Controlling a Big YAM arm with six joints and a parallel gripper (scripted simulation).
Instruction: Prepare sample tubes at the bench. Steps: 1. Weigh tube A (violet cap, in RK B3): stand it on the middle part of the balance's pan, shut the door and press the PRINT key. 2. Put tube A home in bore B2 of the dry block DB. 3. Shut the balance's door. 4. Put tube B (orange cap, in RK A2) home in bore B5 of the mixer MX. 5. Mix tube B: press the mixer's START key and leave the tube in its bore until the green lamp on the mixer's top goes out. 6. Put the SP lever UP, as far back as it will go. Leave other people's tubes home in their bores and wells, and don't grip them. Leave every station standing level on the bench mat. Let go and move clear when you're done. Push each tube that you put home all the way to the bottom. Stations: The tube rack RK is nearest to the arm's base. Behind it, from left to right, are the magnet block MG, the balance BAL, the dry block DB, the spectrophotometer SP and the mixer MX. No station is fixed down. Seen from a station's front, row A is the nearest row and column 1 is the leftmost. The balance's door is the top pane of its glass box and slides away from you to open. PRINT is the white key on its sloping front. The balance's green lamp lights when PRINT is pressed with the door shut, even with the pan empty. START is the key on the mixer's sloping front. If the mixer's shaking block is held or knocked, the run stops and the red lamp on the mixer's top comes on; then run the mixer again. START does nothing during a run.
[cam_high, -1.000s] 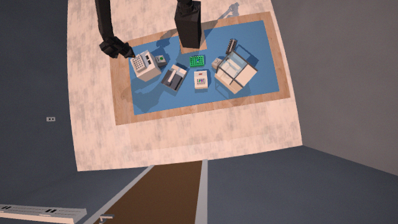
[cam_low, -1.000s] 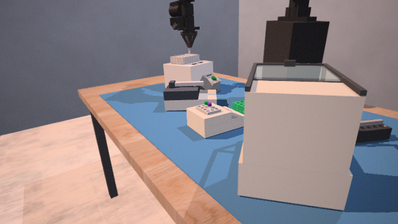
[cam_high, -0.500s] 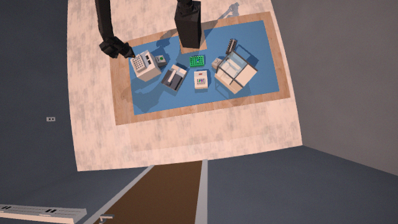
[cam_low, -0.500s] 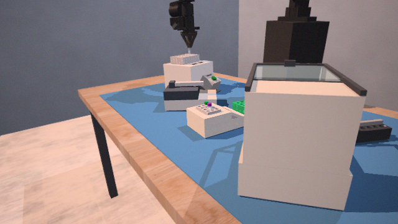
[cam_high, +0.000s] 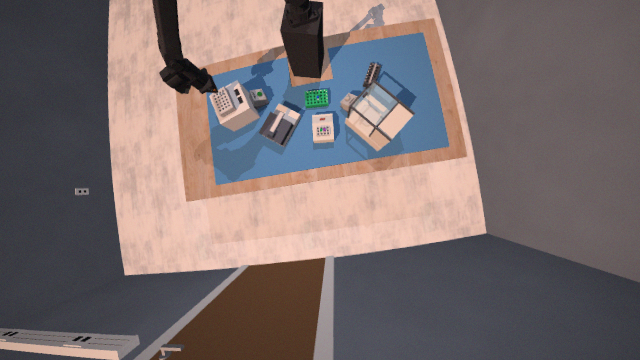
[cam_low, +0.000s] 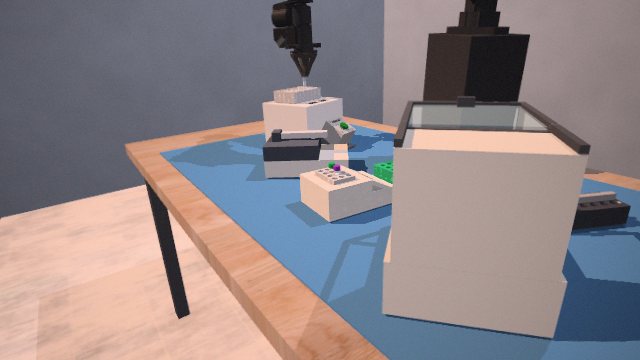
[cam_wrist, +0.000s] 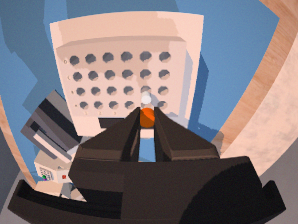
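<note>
Now: hand 20 mm above the orange-capped tube. Also, from my hand: mixer's shaking block (30 mm ahead, 10 mm to the right, 60 mm below); then spectrophotometer lever (220 mm ahead, 210 mm to the left, 120 mm below); then mixer's start key (10 mm ahead, 170 mm to the left, 140 mm below).
</note>
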